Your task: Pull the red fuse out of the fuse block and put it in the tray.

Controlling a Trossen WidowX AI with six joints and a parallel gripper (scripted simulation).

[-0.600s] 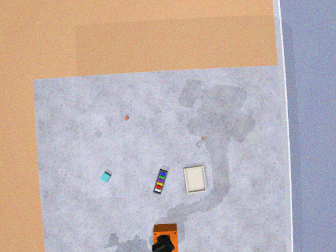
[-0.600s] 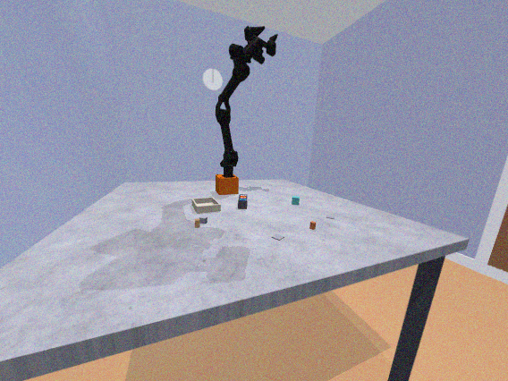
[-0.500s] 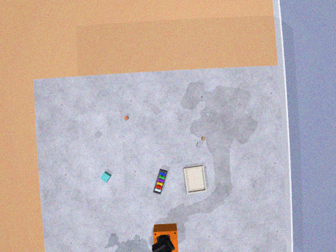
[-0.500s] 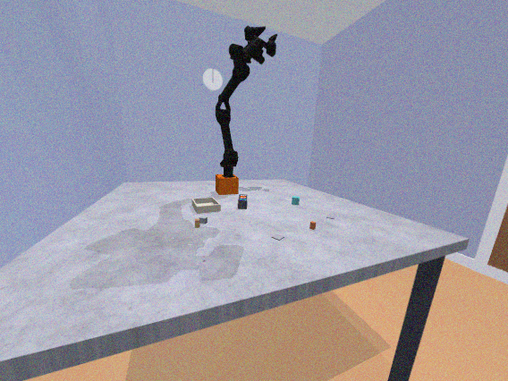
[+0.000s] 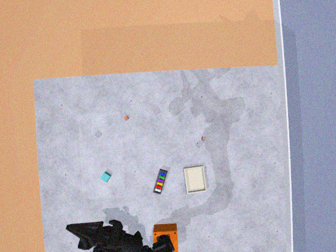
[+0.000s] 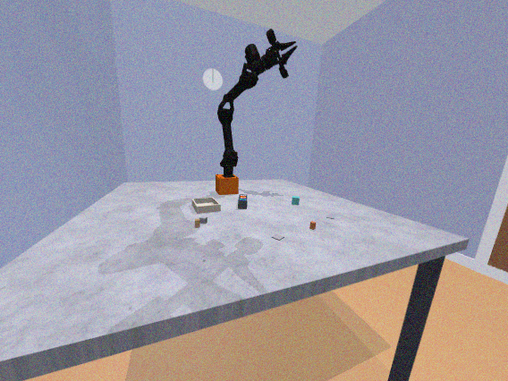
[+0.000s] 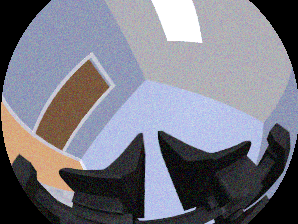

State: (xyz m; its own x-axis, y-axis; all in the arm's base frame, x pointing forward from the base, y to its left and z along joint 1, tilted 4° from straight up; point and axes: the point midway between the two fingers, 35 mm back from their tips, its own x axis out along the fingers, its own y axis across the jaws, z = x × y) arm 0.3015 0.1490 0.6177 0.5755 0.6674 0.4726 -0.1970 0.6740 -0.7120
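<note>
Now: gripper tip 100 mm past the red fuse, 180 mm to the left of it and 690 mm above it. From my gripper tip the other things lie so: teal cube: 80 mm to the left, 700 mm below; cream tray: 110 mm behind, 370 mm to the right, 720 mm below; orange cube: 270 mm ahead, 80 mm to the right, 710 mm below.
</note>
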